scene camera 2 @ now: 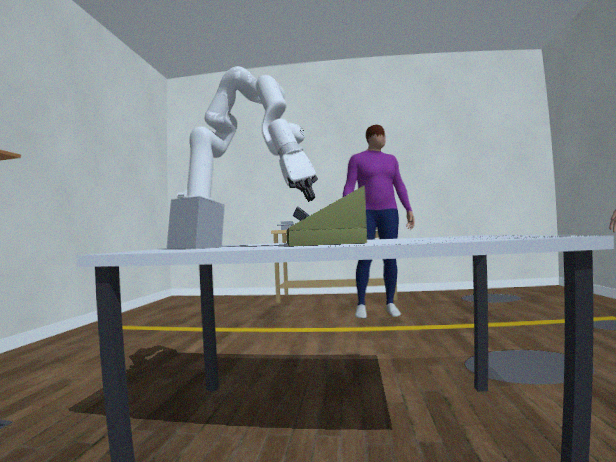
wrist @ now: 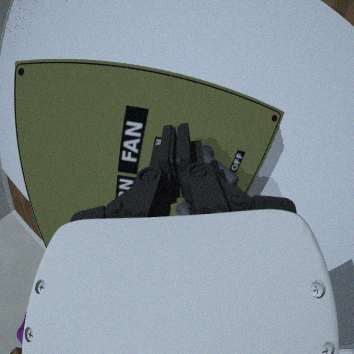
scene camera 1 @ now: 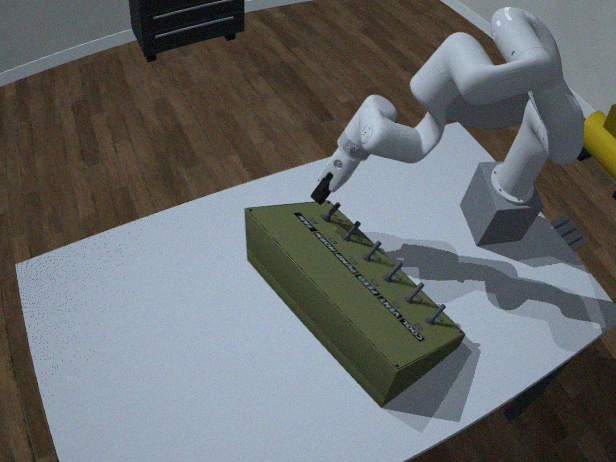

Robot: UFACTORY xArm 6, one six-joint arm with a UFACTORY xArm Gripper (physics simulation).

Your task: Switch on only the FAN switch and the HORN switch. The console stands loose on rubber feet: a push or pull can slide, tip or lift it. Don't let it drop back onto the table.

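Pixels of known places: gripper, fingertip midpoint: [scene camera 2: 311, 199] [wrist: 178, 142] [scene camera 1: 316, 199]; arm's base, origin of the base link: [scene camera 2: 198, 201] [scene camera 1: 512, 184].
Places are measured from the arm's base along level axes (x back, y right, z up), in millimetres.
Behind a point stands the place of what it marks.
Observation:
The olive sloped console [scene camera 1: 330, 270] @[y 51, x -542, z -29 mm] [scene camera 2: 335, 215] @[y 277, x -522, z -92 mm] [wrist: 65, 125] @[y 212, x -557, z -27 mm] sits flat on the table. My gripper [scene camera 1: 320, 196] @[y 236, x -450, z -35 mm] [scene camera 2: 310, 199] @[y 236, x -450, z -35 mm] [wrist: 178, 142] @[y 236, x -450, z -35 mm] is shut and empty, above the panel's far end beside the FAN lever. The FAN lever [scene camera 1: 331, 212] @[y 211, x -423, z -71 mm] [wrist: 220, 164] @[y 220, x -415, z -68 mm] leans toward the OFF side and is partly behind a finger in the wrist view. The HORN lever [scene camera 1: 352, 231] @[y 138, x -416, z -70 mm] leans the same way, as do the other levers. The FAN label [scene camera 1: 303, 220] @[y 214, x -500, z -56 mm] [wrist: 132, 140] @[y 210, x -497, z -58 mm] is readable; the HORN label [scene camera 1: 325, 241] @[y 138, x -492, z -58 mm] [wrist: 125, 186] @[y 157, x -494, z -57 mm] is partly covered in the wrist view. Contact with the FAN lever cannot be told.
The PUMP lever [scene camera 1: 372, 251] @[y 66, x -412, z -70 mm] and several more levers continue along the row. The white table [scene camera 1: 150, 350] @[y 161, x -948, z -184 mm] [scene camera 2: 450, 244] @[y 540, x -783, z -189 mm] carries the arm's grey base block [scene camera 1: 505, 220] @[y -48, x -54, z -64 mm] [scene camera 2: 196, 222] @[y 110, x -25, z -88 mm]. A person [scene camera 2: 376, 180] stands behind the table in scene camera 2.

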